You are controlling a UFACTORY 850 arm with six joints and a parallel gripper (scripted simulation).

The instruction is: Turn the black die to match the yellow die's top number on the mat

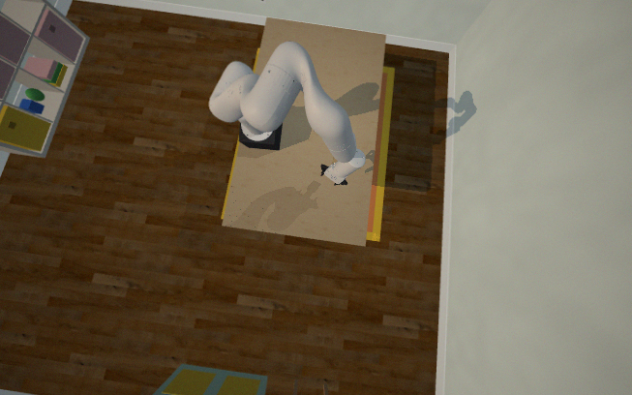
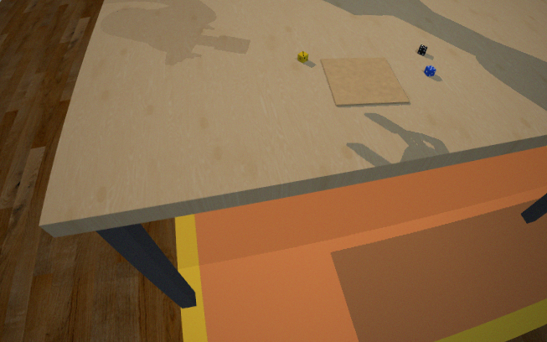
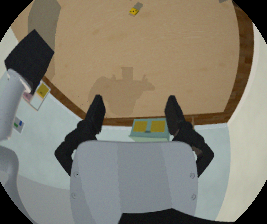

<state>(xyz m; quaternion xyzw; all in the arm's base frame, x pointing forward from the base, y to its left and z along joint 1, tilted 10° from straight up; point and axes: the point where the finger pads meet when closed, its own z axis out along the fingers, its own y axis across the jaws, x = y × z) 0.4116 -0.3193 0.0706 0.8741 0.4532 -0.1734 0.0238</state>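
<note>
Now: the yellow die 19 cm below my hand, 11 cm to the left of it and 3 cm ahead of it. The rest, counted from my hand: tan mat 20 cm to the left, 20 cm below, 12 cm ahead; blue die 35 cm to the left, 19 cm below, 15 cm ahead; black die 38 cm to the left, 19 cm below, 8 cm ahead.
</note>
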